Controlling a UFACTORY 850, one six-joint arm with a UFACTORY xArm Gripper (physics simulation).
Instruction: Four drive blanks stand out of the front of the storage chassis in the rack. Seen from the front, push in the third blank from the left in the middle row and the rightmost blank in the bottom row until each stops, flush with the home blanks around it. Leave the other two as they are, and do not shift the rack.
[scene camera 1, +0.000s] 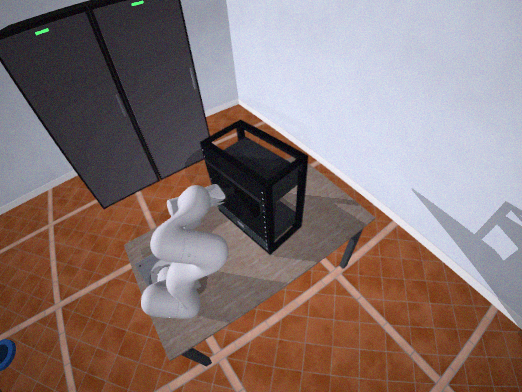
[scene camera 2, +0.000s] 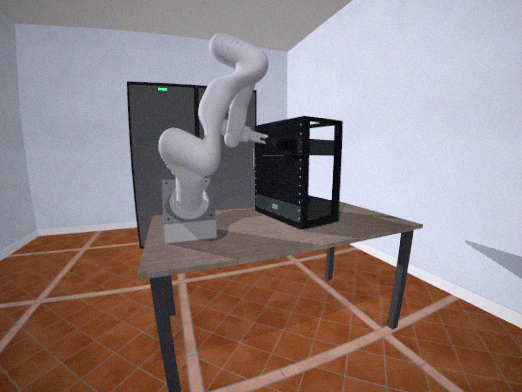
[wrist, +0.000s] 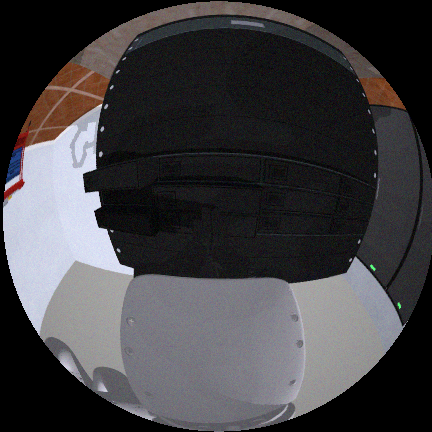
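The black rack (scene camera 1: 270, 215) (scene camera 2: 304, 175) (wrist: 240, 95) stands on the table, its front towards the arm. The wrist view is upside down, so the bottom row is uppermost and the front's right side is at the left. There the rightmost bottom-row blank (wrist: 116, 175) stands well out. The rightmost top-row blank (wrist: 127, 221) also stands out. The third middle-row blank (wrist: 166, 199) is in shadow; its depth is hard to tell. My gripper (scene camera 1: 223, 197) (scene camera 2: 266, 138) is shut and empty, close to the chassis front. Its fingertips are too dark in the wrist view to judge contact.
The rack stands on a wooden table (scene camera 1: 240, 295) (scene camera 2: 240, 257). A grey unit (scene camera 2: 275, 206) sits low in the rack. Tall dark cabinets (scene camera 1: 125, 100) (scene camera 2: 160, 150) (wrist: 395, 185) stand beyond the table, on the front's left side. A pale wall (scene camera 1: 380, 75) (scene camera 2: 410, 125) is behind the rack.
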